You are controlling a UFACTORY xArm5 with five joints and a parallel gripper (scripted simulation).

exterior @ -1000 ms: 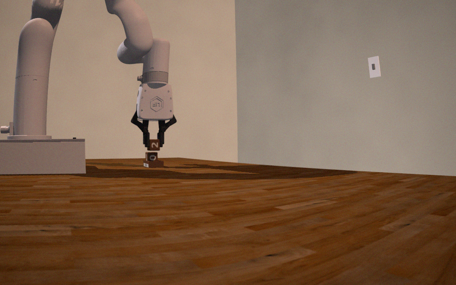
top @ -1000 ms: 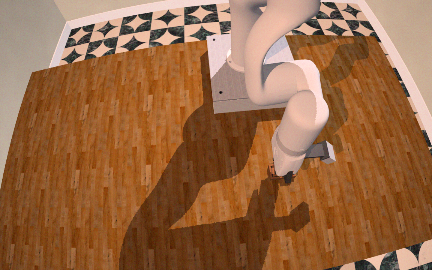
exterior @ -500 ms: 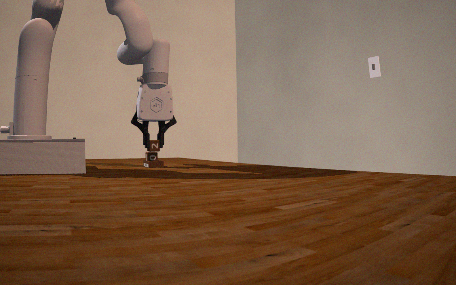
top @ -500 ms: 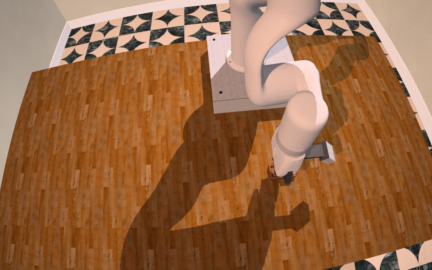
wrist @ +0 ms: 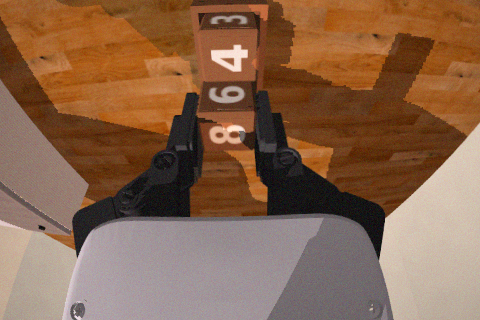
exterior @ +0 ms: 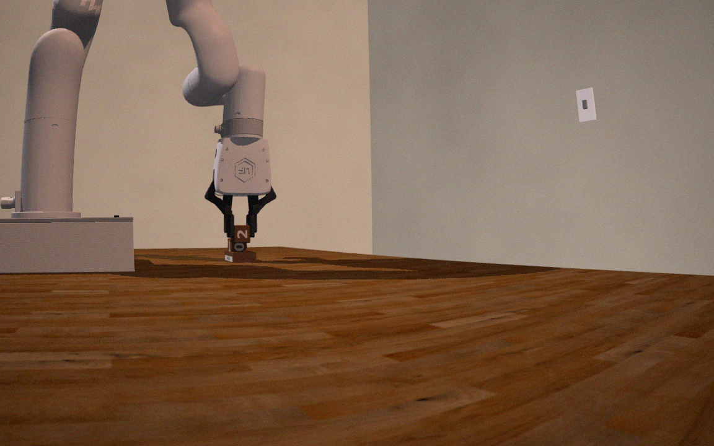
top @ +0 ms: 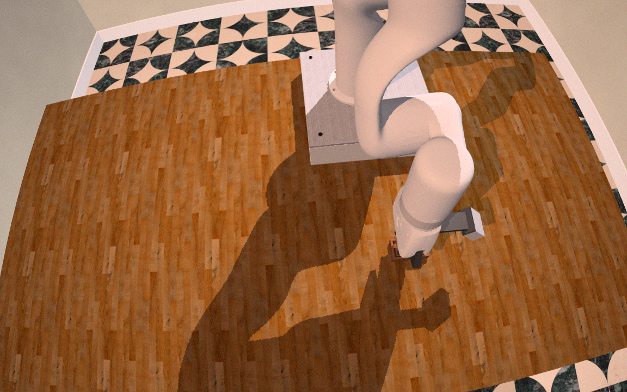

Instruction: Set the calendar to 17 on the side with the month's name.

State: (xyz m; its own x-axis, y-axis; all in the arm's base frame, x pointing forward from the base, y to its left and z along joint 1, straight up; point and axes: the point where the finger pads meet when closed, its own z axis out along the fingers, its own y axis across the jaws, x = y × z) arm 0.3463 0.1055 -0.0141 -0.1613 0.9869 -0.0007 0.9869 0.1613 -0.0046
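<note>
Right now the brown tray is 5 cm below my hand and 2 cm to the left of it.
</note>
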